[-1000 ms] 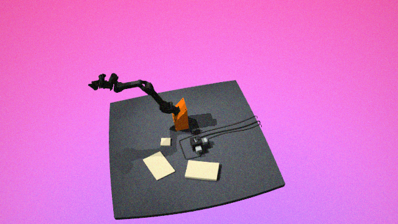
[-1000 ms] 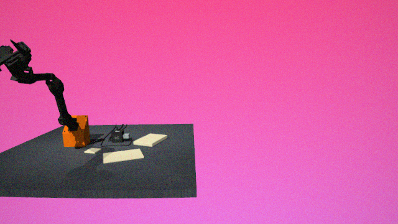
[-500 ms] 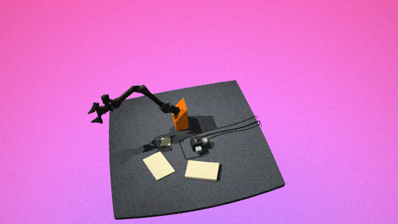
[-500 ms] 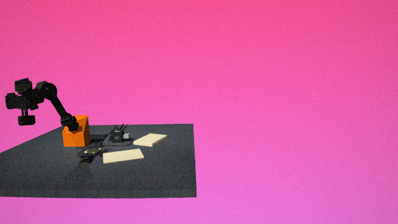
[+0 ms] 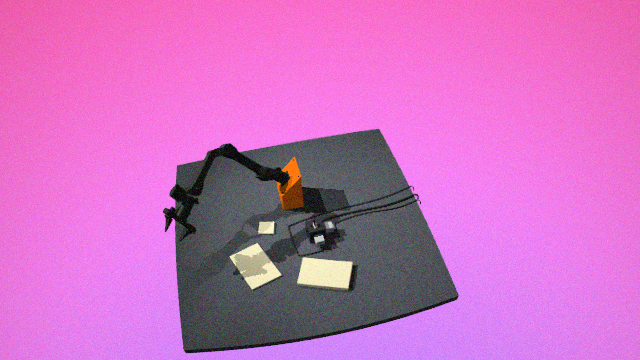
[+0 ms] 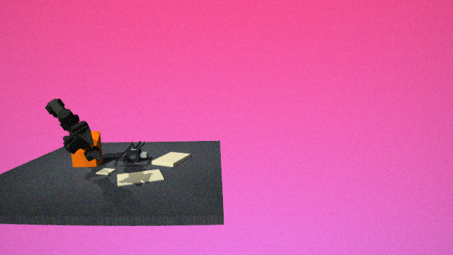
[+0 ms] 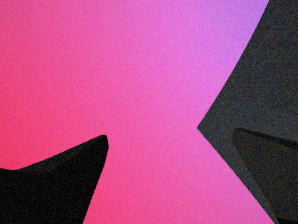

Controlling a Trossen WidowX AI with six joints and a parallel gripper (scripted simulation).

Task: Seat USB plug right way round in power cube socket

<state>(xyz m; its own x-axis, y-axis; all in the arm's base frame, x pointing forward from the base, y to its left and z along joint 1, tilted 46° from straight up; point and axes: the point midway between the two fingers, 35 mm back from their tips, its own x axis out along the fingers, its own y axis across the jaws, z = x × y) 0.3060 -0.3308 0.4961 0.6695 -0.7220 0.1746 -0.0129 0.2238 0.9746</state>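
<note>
Now: gripper tip 4 cm past the pale-rimmed socket, 68 cm to the right of it and 17 cm above it. Round my gripper tip: cream tile (15 cm behind, 46 cm to the left, 23 cm below).
</note>
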